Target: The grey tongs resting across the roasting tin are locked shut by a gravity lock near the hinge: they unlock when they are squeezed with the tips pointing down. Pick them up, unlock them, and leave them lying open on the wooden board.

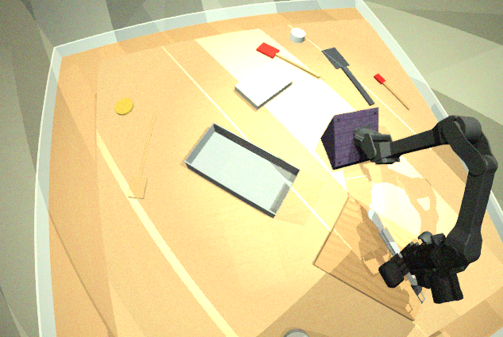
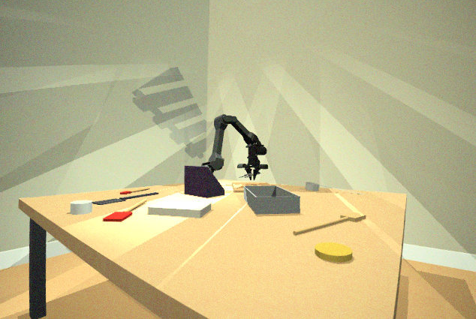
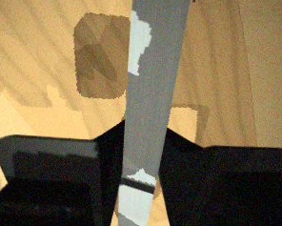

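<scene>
Right now my gripper tip is 1 cm short of the wooden board, 2 cm to the left of it and 4 cm above it. The rest, counted from my gripper tip: white slab 11 cm ahead, 71 cm to the right, 3 cm below; grey roasting tin 30 cm ahead, 43 cm to the right, 2 cm below; dark spatula 25 cm behind, 69 cm to the right, 4 cm below.
</scene>
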